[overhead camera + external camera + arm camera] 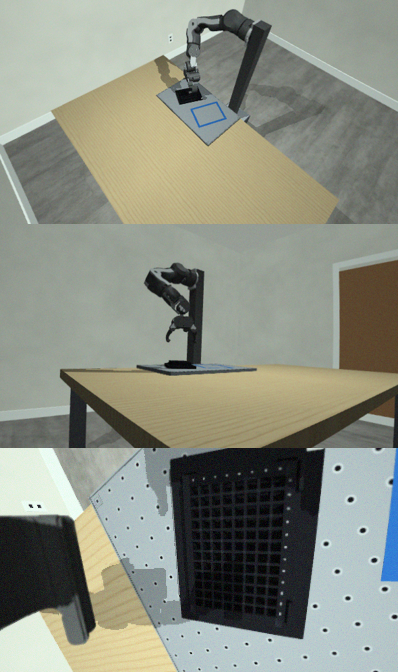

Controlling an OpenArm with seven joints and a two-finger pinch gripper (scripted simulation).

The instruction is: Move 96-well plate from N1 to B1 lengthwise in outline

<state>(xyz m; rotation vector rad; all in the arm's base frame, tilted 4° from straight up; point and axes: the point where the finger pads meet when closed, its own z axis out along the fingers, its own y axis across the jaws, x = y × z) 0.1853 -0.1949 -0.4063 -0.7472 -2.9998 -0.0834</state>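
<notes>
Now: the black 96-well plate 10 mm to the right of my hand and 90 mm below it. Also, from my hand: black plate nest N1: 10 mm to the right, 100 mm below.
</notes>
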